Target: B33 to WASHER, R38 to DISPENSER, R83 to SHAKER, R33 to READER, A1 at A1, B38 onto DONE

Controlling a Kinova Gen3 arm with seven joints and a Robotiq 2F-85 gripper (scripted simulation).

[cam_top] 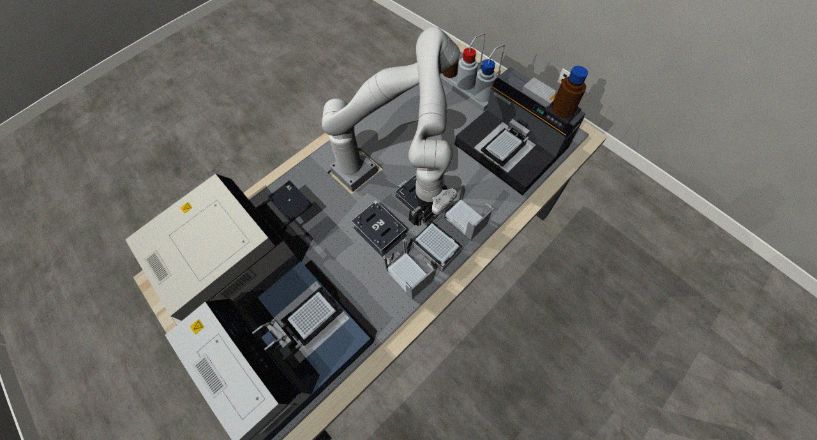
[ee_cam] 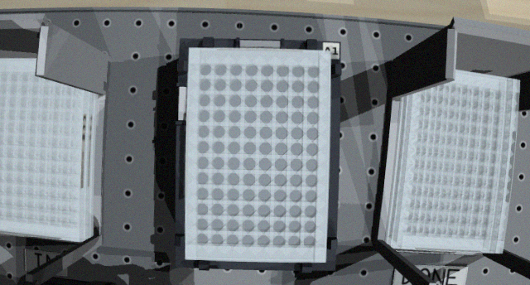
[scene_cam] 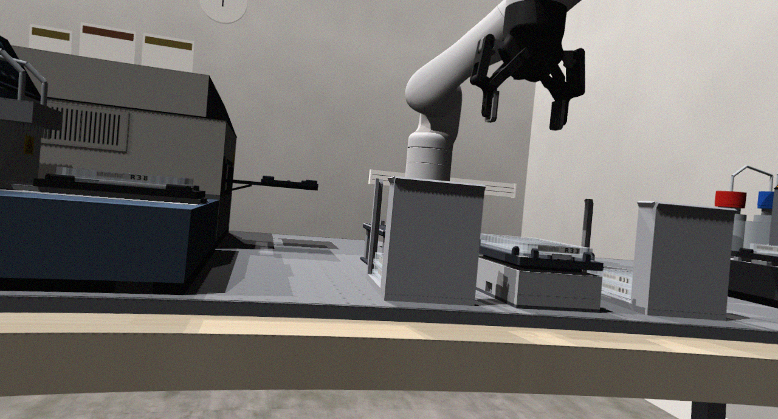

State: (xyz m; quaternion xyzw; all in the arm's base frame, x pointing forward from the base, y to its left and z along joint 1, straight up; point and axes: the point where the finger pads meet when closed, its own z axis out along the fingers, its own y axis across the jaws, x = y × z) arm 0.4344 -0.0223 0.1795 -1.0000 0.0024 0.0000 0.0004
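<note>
The plate R33 lies 160 mm below my hand and 50 mm ahead of it. Round my hand: RG nest: 160 mm below, 150 mm behind, 90 mm to the right; then plate B38: 190 mm below, 140 mm to the right, 40 mm ahead; then plate B33: 190 mm below, 160 mm to the left, 50 mm ahead.
</note>
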